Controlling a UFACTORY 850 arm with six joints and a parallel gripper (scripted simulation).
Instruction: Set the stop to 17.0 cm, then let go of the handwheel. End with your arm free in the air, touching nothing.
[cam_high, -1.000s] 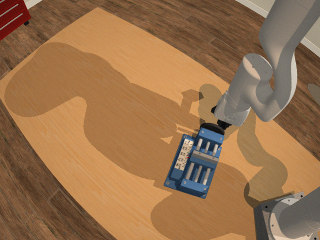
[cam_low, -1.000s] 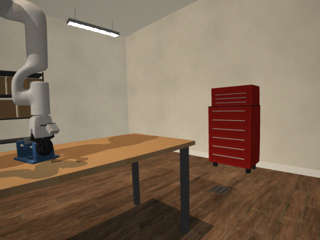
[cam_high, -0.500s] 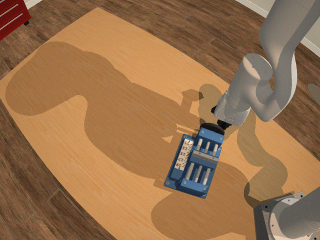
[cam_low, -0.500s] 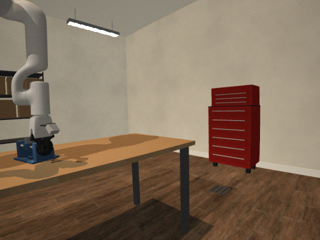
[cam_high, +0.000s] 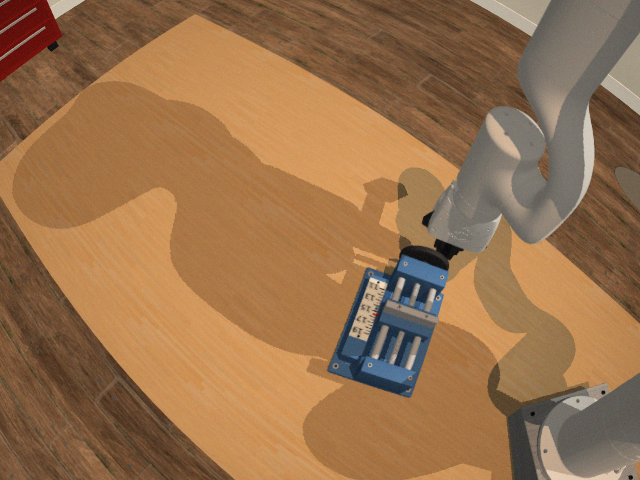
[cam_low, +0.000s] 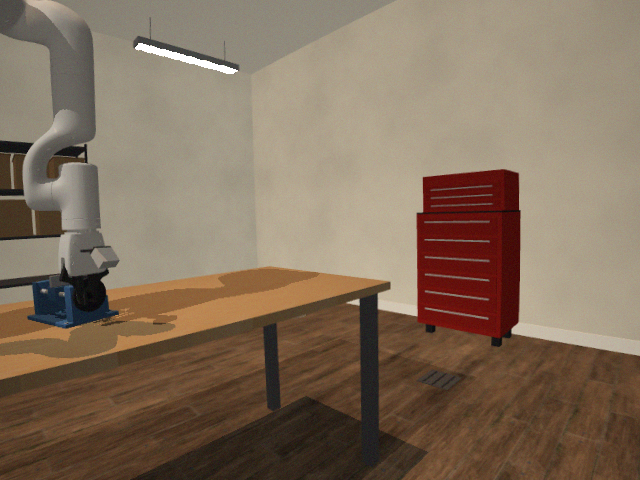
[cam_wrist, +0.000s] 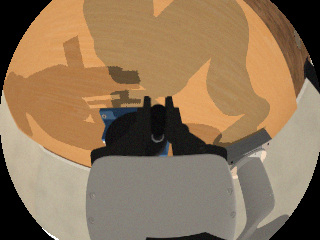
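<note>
Now: the black handwheel 2 cm to the left of my hand. Round my hand: grey stop bar 15 cm to the left, 3 cm behind, 1 cm above.
</note>
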